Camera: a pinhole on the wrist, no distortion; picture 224 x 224 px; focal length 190.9 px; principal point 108.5 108.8 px. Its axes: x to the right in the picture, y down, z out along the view. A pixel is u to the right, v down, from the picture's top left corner.
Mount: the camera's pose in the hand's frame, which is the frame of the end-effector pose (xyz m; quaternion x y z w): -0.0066 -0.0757 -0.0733 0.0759 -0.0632 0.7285 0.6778
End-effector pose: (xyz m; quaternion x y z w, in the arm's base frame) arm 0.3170 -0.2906 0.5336 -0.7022 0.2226 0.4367 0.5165
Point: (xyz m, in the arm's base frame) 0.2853 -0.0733 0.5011
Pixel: 170 76
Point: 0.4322 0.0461 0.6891
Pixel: 30 129
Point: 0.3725 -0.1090 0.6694
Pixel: 58 163
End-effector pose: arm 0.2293 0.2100 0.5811 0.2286 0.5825 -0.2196 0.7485
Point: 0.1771 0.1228 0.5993
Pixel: 100 151
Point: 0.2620 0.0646 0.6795
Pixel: 140 180
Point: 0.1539 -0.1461 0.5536
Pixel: outside the picture
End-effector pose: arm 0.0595 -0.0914 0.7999 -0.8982 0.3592 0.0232 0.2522
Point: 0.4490 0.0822 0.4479
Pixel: 92 21
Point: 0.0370 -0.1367 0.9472
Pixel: behind the camera
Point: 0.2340 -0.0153 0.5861
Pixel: 145 29
